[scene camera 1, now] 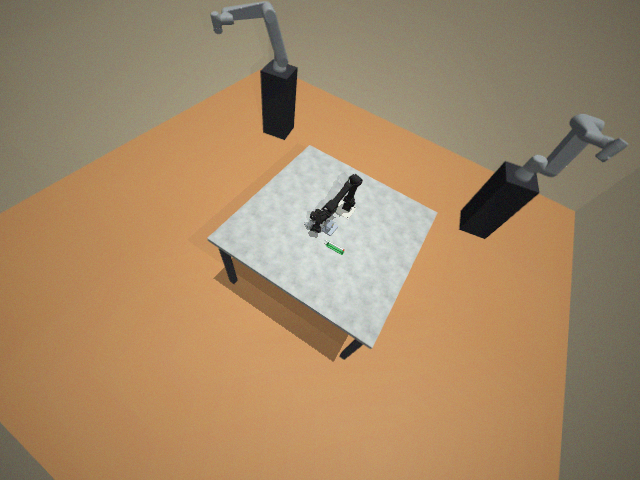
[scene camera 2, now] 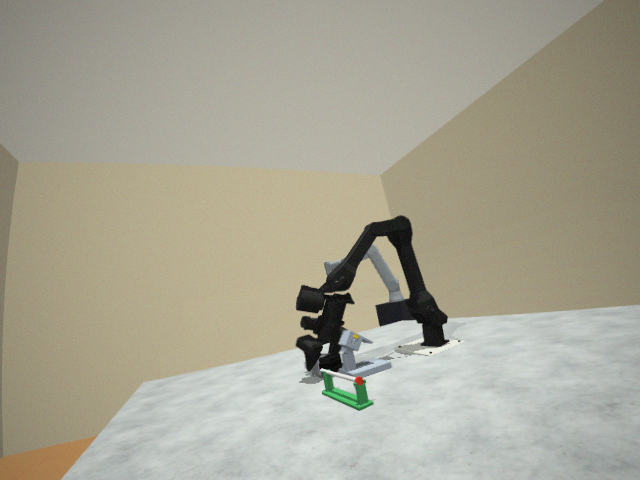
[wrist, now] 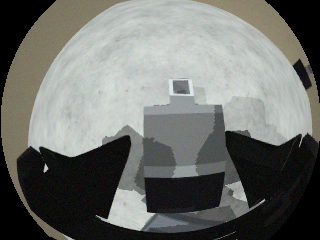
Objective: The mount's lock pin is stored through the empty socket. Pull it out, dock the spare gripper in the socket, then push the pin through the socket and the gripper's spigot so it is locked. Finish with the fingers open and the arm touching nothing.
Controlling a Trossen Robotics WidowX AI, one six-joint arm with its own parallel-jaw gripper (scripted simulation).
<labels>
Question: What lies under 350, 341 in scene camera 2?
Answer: A mount socket.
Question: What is the gripper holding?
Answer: Nothing.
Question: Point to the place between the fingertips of the gripper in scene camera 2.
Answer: At 318, 366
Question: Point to a spare gripper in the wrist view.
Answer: At 184, 144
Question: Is the gripper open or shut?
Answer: Open.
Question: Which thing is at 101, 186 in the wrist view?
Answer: The gripper.
</labels>
